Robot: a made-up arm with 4 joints.
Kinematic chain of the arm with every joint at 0, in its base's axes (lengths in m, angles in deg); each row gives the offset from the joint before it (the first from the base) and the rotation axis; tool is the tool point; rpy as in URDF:
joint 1: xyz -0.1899 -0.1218 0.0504 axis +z
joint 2: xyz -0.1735 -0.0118 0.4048 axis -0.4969 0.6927 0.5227
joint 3: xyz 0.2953 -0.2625 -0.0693 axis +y
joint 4: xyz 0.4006 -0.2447 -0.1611 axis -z
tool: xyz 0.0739 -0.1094 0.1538 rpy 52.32 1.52 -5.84
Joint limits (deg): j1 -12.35..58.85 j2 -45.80..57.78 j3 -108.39..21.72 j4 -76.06..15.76
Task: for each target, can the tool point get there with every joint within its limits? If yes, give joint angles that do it. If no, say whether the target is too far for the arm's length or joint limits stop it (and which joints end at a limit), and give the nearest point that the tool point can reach.
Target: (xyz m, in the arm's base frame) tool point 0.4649 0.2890 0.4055
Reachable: yes | joints 52.80 28.08 -24.81 -62.20
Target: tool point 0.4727 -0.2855 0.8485
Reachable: yes | joints 47.09 -7.90 -58.24 -50.71
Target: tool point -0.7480 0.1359 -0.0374
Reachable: no: joint limits stop it (at a limit: joint 1, joint 2, joint 3, joint 4) | nearest point -0.7429 -0.5869 0.6332 | short by 0.986 m
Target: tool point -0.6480 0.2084 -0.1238
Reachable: no: joint limits stop it (at a limit: joint 1, joint 2, joint 4) | nearest point 0.2270 0.3982 0.0626 | short by 0.915 m
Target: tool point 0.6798 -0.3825 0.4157
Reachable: yes | joints 45.54 -30.82 3.78 -1.44
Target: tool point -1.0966 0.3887 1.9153
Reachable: no: too far | nearest point -0.4755 -0.6065 0.8350 | short by 1.595 m
